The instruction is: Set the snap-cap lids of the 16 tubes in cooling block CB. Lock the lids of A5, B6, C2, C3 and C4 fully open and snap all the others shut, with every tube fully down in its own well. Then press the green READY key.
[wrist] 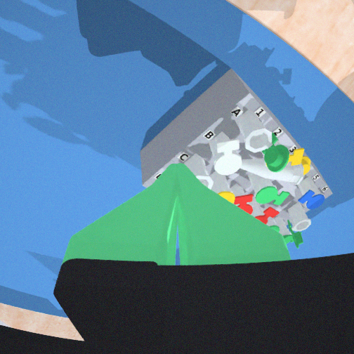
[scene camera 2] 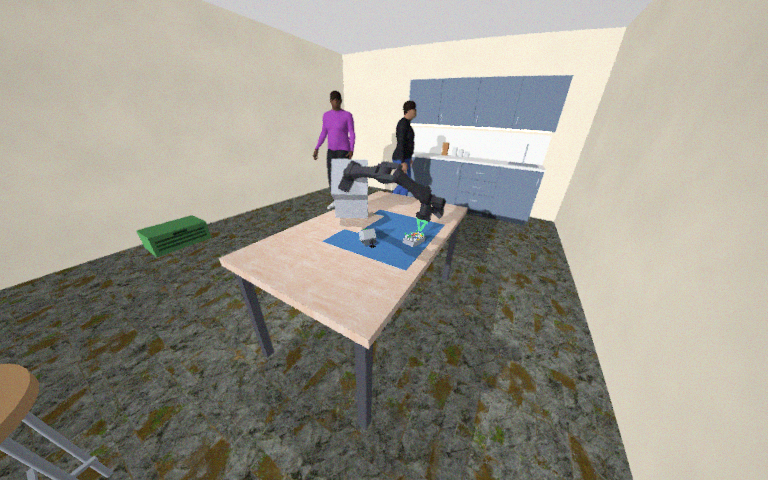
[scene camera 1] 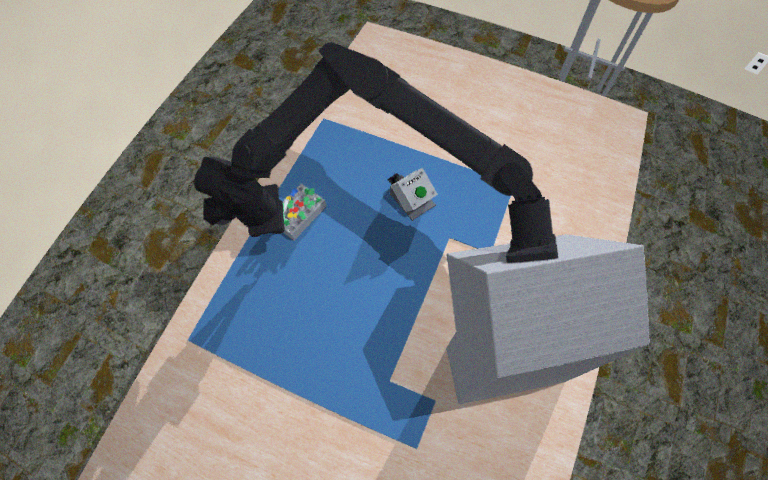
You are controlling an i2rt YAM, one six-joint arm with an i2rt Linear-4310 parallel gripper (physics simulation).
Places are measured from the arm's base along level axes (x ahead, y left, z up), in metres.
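Pixels of known places: gripper, fingertip midpoint: [scene camera 2: 419,230] [scene camera 1: 279,225]; arm's base at its link origin: [scene camera 2: 349,176] [scene camera 1: 533,249].
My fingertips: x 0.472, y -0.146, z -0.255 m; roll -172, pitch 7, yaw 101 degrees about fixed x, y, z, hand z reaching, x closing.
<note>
Ahead of a thing's pixels: the offset from my fingertips to its top centre. "spot": to the spot under its first point. Level surfaces: height alone.
Cooling block CB @(0.027 m back, 0.056 m right, 0.019 m down) [scene camera 1: 308,224] [scene camera 2: 414,242] [wrist: 187,115] is grey, with tubes and coloured lids on top. In the wrist view, a white lid [wrist: 228,164] lies flat, a green lid [wrist: 276,158] stands raised, and a pale tube [wrist: 272,171] slants across the block's middle. A green lid [wrist: 270,195], red lids [wrist: 243,201] [wrist: 267,215] and a blue lid [wrist: 314,199] also show. My gripper [scene camera 2: 420,228] [wrist: 177,175] is shut and empty, its green tips above the block's C–D side, hiding part of row D. The green READY key [scene camera 1: 420,191] is on a grey box @(spot: 0.263 m back, 0.095 m right, 0.014 m down) [scene camera 1: 400,198] [scene camera 2: 367,234].
The block and key box stand on a blue mat @(0.049 m down) [scene camera 1: 317,316] [scene camera 2: 390,257] on the wooden table @(0.053 m down) [scene camera 1: 271,418] [scene camera 2: 317,283]. The arm's large grey pedestal [scene camera 1: 566,316] [scene camera 2: 351,206] stands at one side. Two people [scene camera 2: 338,130] [scene camera 2: 404,138] stand behind the table.
</note>
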